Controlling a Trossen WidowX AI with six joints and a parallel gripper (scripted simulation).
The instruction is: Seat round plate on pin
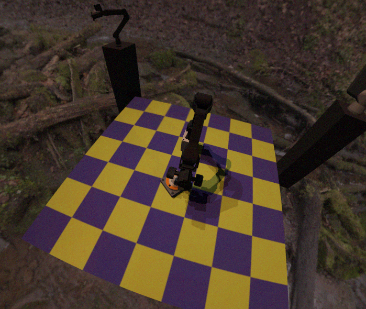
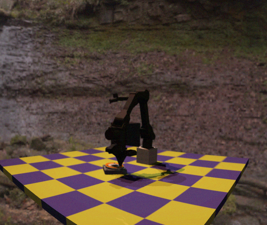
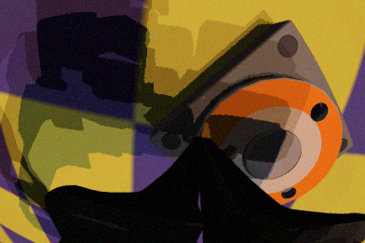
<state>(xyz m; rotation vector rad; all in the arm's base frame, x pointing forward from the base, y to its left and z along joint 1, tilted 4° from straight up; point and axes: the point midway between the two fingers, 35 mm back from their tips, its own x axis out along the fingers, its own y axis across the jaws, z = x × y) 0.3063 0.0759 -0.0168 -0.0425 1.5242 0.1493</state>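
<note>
Now: gripper tip 50 mm to the left of the square base and 20 mm above it.
</note>
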